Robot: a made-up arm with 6 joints. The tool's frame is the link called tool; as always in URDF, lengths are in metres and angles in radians. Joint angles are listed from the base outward.
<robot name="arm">
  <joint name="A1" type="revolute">
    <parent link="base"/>
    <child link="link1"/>
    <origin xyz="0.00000 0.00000 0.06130" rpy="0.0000 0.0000 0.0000"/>
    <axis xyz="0 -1 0"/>
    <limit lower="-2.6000" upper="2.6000"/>
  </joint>
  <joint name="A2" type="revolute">
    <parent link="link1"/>
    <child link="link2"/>
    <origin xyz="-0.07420 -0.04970 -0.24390" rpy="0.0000 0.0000 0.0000"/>
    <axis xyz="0 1 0"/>
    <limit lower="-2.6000" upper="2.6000"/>
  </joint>
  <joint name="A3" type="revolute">
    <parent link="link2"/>
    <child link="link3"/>
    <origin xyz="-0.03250 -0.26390 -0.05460" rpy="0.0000 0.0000 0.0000"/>
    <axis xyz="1 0 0"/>
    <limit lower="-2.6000" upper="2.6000"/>
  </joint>
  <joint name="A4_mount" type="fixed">
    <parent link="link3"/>
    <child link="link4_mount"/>
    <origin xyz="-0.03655 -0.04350 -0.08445" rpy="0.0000 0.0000 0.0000"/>
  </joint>
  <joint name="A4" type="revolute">
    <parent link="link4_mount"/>
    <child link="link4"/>
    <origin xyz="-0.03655 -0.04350 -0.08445" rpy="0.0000 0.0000 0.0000"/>
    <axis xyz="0 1 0"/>
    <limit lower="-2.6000" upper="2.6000"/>
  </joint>
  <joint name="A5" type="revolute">
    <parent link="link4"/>
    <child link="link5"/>
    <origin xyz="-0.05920 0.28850 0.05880" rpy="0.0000 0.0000 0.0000"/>
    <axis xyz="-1 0 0"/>
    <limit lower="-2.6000" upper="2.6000"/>
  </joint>
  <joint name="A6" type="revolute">
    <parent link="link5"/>
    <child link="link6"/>
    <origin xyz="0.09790 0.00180 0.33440" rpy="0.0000 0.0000 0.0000"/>
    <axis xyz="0 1 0"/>
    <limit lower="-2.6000" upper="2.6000"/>
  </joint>
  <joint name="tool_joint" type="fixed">
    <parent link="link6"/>
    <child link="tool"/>
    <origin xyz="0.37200 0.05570 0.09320" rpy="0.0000 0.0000 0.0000"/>
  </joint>
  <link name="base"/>
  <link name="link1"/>
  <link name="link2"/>
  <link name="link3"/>
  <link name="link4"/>
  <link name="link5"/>
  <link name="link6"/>
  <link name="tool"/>
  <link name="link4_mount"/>
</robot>
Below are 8 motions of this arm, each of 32 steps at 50 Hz.
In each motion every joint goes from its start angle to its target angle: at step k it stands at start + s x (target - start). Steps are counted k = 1, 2, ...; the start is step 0. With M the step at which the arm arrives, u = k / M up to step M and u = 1 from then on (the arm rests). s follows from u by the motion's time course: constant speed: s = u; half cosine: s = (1 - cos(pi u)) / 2; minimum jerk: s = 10 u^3 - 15 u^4 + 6 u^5.
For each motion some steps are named. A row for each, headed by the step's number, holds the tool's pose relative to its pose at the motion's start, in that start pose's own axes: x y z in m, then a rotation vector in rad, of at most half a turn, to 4 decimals.
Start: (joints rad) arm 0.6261 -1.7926 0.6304 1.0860 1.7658 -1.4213
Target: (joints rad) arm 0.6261 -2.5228 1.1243 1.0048 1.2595 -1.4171
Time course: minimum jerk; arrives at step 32
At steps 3, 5, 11, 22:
3: 0.0000 -0.0023 0.0026 -0.0051 -0.0035 -0.0033
5: -0.0001 -0.0095 0.0110 -0.0213 -0.0149 -0.0138
11: -0.0102 -0.0599 0.0975 -0.1517 -0.1250 -0.0983
22: -0.1581 -0.0646 0.4252 -0.4271 -0.5660 -0.2704

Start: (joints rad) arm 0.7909 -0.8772 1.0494 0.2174 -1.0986 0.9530
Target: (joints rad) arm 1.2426 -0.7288 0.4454 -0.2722 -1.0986 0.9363
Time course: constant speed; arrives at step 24
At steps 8, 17, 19, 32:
8: -0.0276 0.0095 0.0108 -0.3033 -0.0578 -0.0424
17: -0.0494 0.0192 0.0049 -0.6593 -0.1051 -0.0638
19: -0.0530 0.0199 0.0013 -0.7399 -0.1130 -0.0653
32: -0.0605 0.0179 -0.0106 -0.9434 -0.1283 -0.0642

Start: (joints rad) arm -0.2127 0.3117 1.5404 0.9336 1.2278 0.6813
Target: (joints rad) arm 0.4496 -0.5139 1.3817 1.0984 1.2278 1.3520
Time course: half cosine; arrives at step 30
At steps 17, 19, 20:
17: 0.0338 0.0678 -0.2029 -0.6262 -0.0074 -0.5080
19: 0.0475 0.0492 -0.2290 -0.6987 -0.0162 -0.6229
20: 0.0538 0.0382 -0.2394 -0.7290 -0.0218 -0.6792

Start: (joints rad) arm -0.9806 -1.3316 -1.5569 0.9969 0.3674 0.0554
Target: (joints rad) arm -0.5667 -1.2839 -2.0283 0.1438 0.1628 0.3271
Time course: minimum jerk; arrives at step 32
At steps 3, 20, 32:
3: -0.0007 -0.0029 0.0014 0.0022 -0.0022 -0.0060
20: -0.1483 -0.1754 0.0787 0.1317 -0.2283 -0.5538
32: -0.2093 -0.1728 0.0872 0.1271 -0.3113 -0.7245

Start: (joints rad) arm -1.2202 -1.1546 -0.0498 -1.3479 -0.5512 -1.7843
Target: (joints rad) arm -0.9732 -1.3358 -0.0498 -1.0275 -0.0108 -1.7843
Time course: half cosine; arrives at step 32
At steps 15, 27, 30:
15: -0.0787 0.1352 0.0851 0.0708 -0.0453 0.2434
27: -0.2159 0.2623 0.1762 0.1339 -0.0998 0.5098
30: -0.2325 0.2735 0.1849 0.1394 -0.1055 0.5368

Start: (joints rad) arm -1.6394 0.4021 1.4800 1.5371 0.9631 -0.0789
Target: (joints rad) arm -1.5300 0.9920 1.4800 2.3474 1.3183 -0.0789
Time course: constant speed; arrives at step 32
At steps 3, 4, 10, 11, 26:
3: 0.0190 0.0165 -0.0123 0.0168 0.0444 0.0654
4: 0.0243 0.0226 -0.0160 0.0225 0.0581 0.0880
10: 0.0450 0.0635 -0.0327 0.0573 0.1278 0.2301
11: 0.0466 0.0708 -0.0345 0.0632 0.1372 0.2548
26: 0.0090 0.1797 -0.0156 0.1542 0.2018 0.6507

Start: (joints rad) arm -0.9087 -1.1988 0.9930 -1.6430 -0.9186 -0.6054
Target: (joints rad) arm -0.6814 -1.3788 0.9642 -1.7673 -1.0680 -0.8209
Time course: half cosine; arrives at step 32
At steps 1, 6, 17, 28, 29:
1: -0.0002 -0.0007 0.0009 0.0014 -0.0010 -0.0001
6: -0.0091 -0.0247 0.0295 0.0474 -0.0356 -0.0047
17: -0.0726 -0.1837 0.1655 0.3077 -0.2309 -0.0440
28: -0.1453 -0.3486 0.2413 0.5377 -0.4010 -0.0977
29: -0.1485 -0.3555 0.2433 0.5469 -0.4077 -0.1002

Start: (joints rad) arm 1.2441 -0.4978 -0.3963 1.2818 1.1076 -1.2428
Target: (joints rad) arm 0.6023 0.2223 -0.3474 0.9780 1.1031 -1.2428
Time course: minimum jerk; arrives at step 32
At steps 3, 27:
3: -0.0024 0.0054 0.0007 0.0052 0.0018 0.0054
27: -0.4556 0.4084 0.3928 0.7657 0.2140 0.6869

